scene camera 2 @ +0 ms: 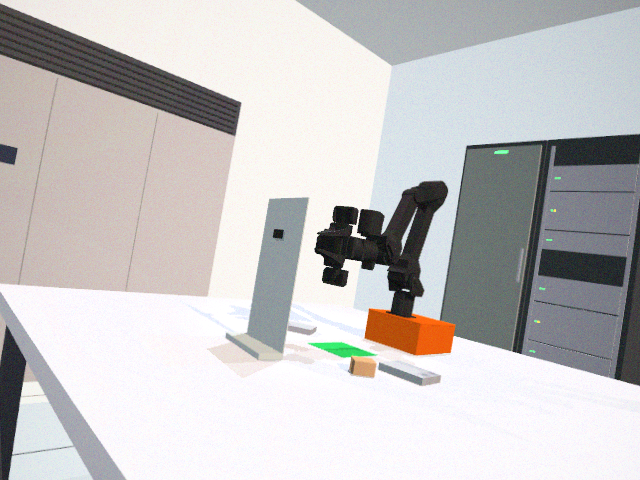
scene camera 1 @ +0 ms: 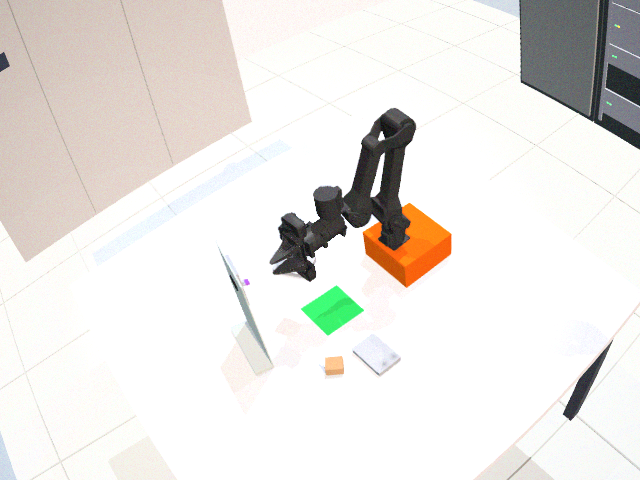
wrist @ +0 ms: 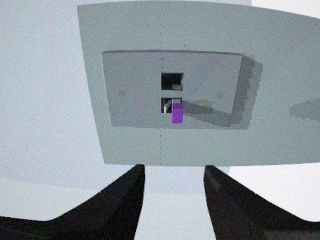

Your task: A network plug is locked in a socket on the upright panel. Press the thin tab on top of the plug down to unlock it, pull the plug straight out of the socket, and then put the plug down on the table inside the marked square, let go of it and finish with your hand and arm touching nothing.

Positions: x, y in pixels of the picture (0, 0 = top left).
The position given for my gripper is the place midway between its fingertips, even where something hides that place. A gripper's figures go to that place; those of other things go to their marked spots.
Scene:
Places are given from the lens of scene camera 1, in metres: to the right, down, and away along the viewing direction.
my gripper point(scene camera 1: 271, 268): -0.11, 0.07, 1.39
grey panel point(scene camera 1: 247, 334): -0.19, 0.25, 1.55
green square point(scene camera 1: 335, 308): 0.04, 0.18, 1.58

